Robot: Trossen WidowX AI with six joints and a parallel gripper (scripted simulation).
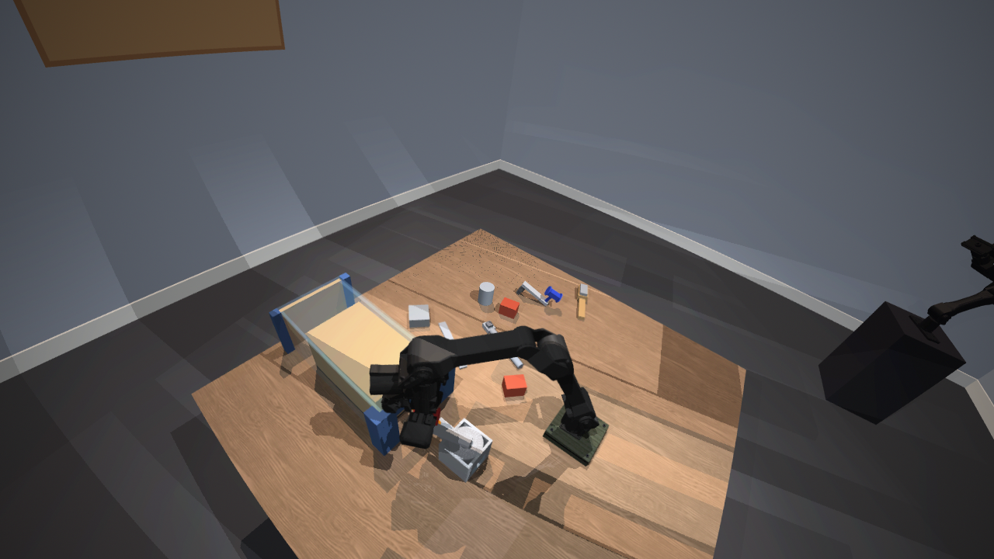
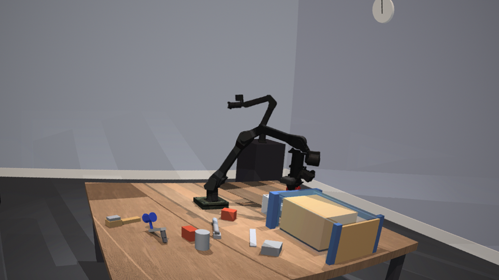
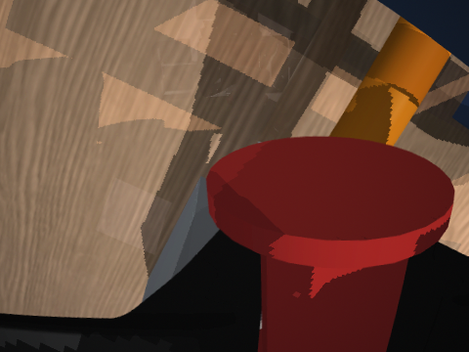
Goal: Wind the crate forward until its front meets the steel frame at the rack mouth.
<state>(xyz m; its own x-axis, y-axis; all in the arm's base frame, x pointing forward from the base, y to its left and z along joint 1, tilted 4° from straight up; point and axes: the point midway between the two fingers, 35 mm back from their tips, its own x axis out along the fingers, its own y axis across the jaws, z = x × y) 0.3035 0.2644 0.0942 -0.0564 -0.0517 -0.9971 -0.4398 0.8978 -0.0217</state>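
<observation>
Now: the winch handle 40 mm behind my gripper tip, 10 mm to the right of it and 10 mm below it. Also, from my gripper tip: red knob: 20 mm above; grey winch: 110 mm behind, 30 mm to the right, 80 mm below; blue frame: 60 mm ahead, 40 mm to the right, 10 mm below.
</observation>
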